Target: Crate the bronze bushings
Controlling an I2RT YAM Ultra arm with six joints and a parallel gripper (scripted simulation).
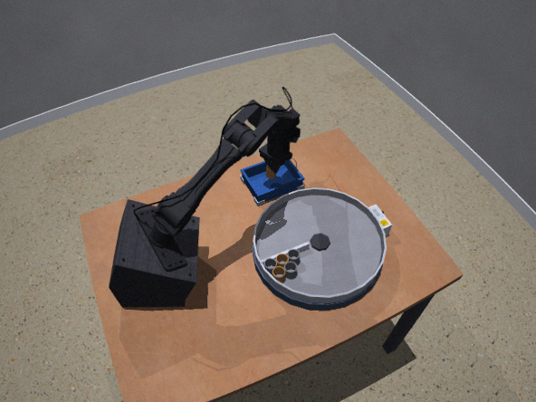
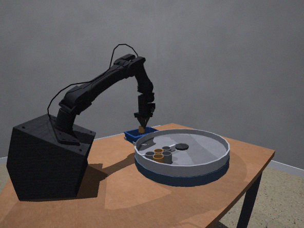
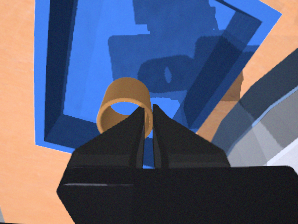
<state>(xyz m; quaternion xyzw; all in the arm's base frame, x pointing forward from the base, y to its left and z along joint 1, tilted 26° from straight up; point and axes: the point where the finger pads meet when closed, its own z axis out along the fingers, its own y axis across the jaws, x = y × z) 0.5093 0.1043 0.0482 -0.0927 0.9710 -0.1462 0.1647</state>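
Now: hand 5 cm above the blue crate and 2 cm to the right of it. Round my hand: grey turntable (32 cm to the right, 8 cm behind, 3 cm below).
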